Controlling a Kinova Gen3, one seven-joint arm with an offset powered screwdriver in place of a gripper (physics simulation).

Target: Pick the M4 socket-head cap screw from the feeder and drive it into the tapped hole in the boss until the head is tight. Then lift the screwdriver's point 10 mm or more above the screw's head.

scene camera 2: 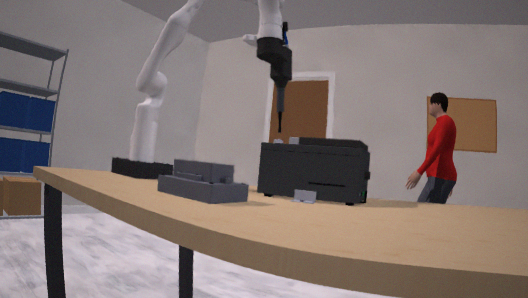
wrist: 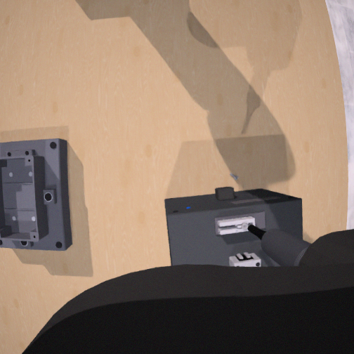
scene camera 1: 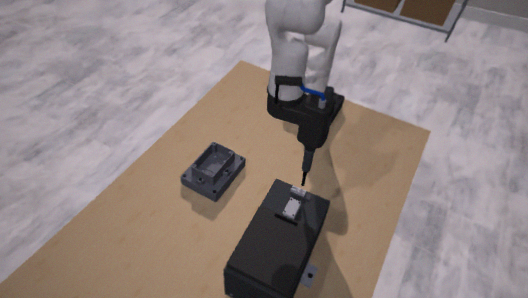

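Observation:
The powered screwdriver's point [scene camera 1: 303, 184] [scene camera 2: 279, 131] [wrist: 251, 228] is upright, a little above the pale pick-up block [scene camera 1: 298, 192] [scene camera 2: 278, 141] [wrist: 222, 226] at the end of the dark screw feeder [scene camera 1: 270, 240] [scene camera 2: 312, 167] [wrist: 195, 235]. A small round pale shape, perhaps a screw head [wrist: 243, 226], shows by the point in the wrist view. Whether a screw is on the point is too small to tell. The grey housing [scene camera 1: 199, 187] [scene camera 2: 200, 190] [wrist: 59, 220] stands apart from the feeder. One boss with a hole [wrist: 48, 196] is at its side.
A second pale block [scene camera 1: 291, 207] [scene camera 2: 294, 140] [wrist: 245, 260] is on the feeder top. A small grey bracket [scene camera 1: 308, 276] [scene camera 2: 304, 195] is beside the feeder. A person in red [scene camera 2: 442, 145] stands beyond the wooden table [scene camera 1: 150, 200]. Shelves [scene camera 2: 59, 92] are at the left.

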